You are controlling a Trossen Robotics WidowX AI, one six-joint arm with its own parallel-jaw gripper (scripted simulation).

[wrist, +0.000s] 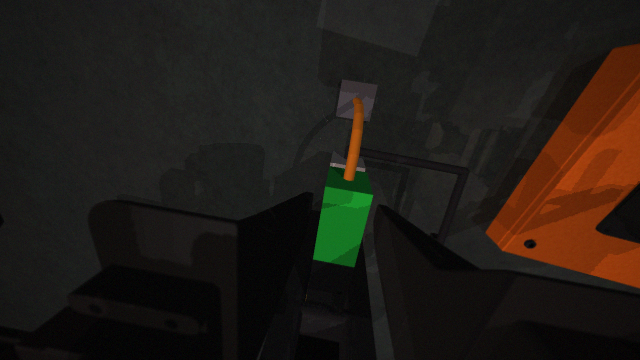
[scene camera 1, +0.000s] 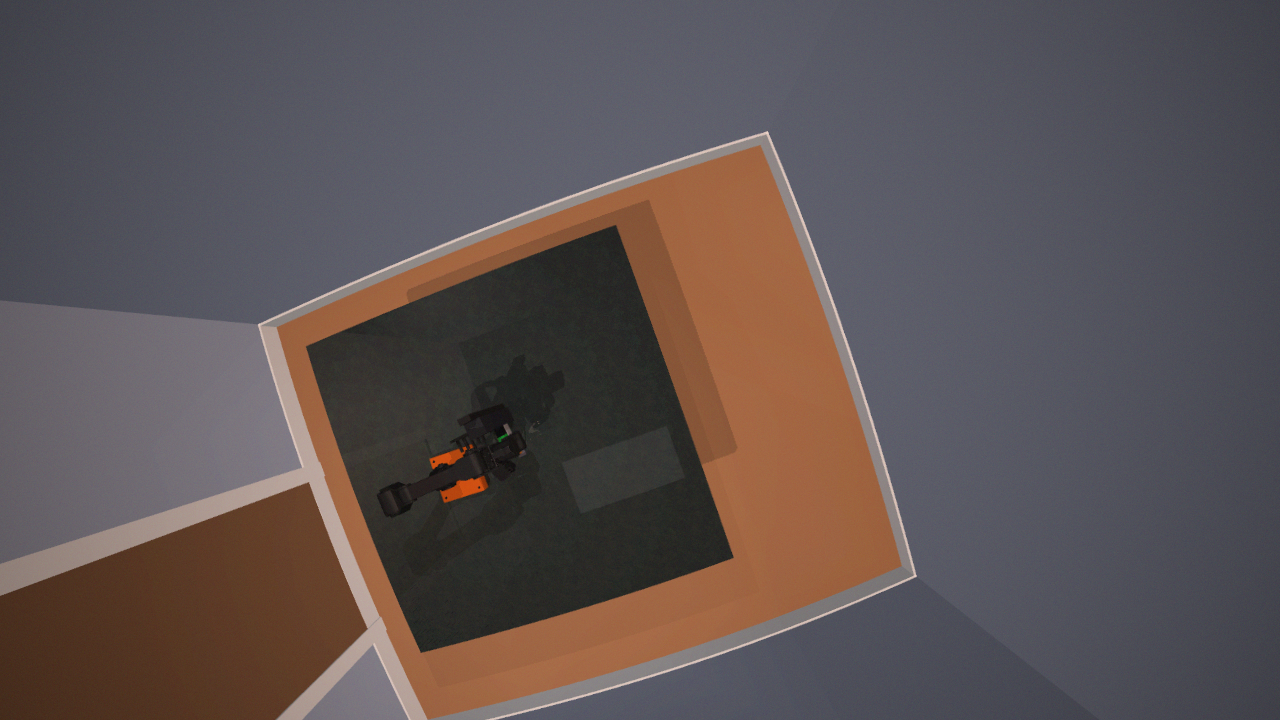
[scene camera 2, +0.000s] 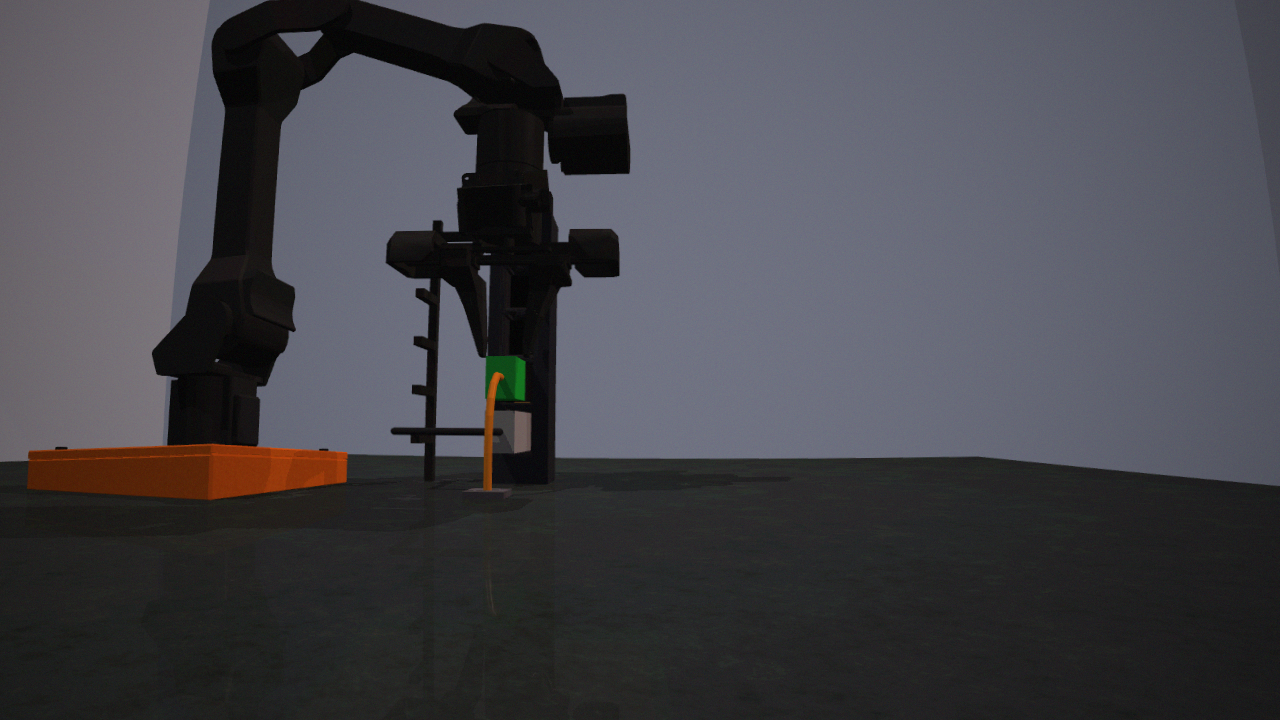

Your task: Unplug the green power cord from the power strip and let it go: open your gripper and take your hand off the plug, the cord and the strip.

Labels:
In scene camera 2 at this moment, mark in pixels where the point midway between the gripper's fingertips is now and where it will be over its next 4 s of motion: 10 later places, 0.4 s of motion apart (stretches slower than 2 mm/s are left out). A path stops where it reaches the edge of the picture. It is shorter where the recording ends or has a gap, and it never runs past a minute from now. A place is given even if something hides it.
The gripper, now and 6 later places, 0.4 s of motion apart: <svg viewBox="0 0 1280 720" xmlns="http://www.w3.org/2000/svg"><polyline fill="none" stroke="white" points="504,357 503,366 504,371 503,370 491,364 490,360 474,339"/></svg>

